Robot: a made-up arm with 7 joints.
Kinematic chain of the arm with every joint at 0, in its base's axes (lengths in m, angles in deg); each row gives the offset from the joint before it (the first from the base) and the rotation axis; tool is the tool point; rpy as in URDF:
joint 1: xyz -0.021 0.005 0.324 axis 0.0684 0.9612 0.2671
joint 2: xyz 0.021 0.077 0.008 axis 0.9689 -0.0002 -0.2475
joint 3: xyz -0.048 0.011 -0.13 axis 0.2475 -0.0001 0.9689
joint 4: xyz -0.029 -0.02 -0.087 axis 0.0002 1 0
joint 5: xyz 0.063 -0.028 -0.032 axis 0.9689 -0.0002 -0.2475
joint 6: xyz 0.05 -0.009 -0.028 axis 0.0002 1 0
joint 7: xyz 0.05 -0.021 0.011 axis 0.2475 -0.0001 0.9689
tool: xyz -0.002 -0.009 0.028 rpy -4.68 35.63 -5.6
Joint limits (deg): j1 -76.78..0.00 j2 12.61..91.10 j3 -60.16..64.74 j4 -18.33..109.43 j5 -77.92..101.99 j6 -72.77..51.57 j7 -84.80..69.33
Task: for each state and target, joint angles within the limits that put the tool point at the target. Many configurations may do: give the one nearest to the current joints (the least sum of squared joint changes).
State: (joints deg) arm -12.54 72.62 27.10 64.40 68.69 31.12 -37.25
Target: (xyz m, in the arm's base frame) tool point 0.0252 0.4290 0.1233
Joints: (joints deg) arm -3.89 65.96 23.97 61.80 67.48 22.64 -38.67
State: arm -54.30 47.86 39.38 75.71 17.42 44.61 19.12
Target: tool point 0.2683 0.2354 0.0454
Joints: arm -47.41 35.55 40.19 76.55 21.55 51.57 37.31
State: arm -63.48 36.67 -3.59 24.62 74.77 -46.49 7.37
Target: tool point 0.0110 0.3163 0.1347
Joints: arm -11.93 70.93 -26.62 16.69 64.79 -68.17 3.67
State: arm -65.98 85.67 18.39 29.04 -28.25 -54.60 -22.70
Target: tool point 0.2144 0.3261 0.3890
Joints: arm -65.06 77.05 17.06 57.06 -21.53 -31.69 -20.84
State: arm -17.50 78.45 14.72 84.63 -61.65 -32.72 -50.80
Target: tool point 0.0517 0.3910 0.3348
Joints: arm -7.30 91.10 16.37 70.90 -68.31 -62.67 -51.55
